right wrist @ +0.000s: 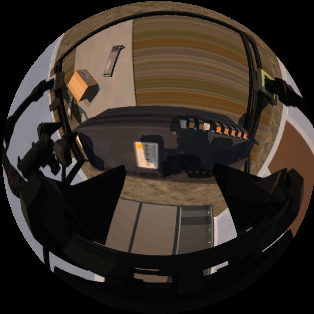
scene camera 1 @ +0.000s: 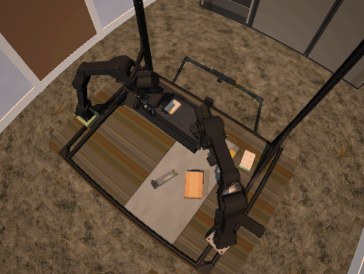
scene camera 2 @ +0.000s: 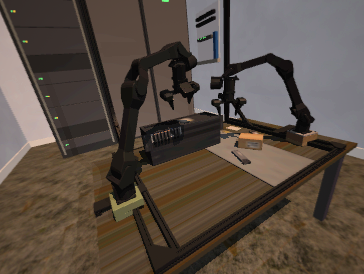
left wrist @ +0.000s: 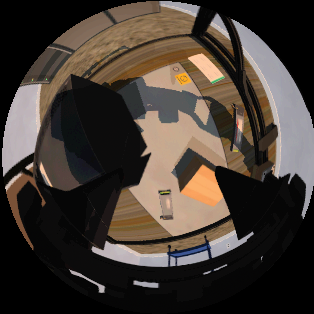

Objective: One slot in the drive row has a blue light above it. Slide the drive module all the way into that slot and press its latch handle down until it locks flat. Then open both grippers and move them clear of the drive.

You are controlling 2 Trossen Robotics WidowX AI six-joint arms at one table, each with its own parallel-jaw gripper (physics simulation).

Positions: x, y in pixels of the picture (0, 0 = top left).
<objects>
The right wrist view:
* my left gripper: 69, 126
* my right gripper: 170, 168
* mat: 118, 90
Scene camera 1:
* mat: 164, 210
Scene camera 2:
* mat: 272, 165
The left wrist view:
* my left gripper: 171, 171
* mat: 173, 118
</objects>
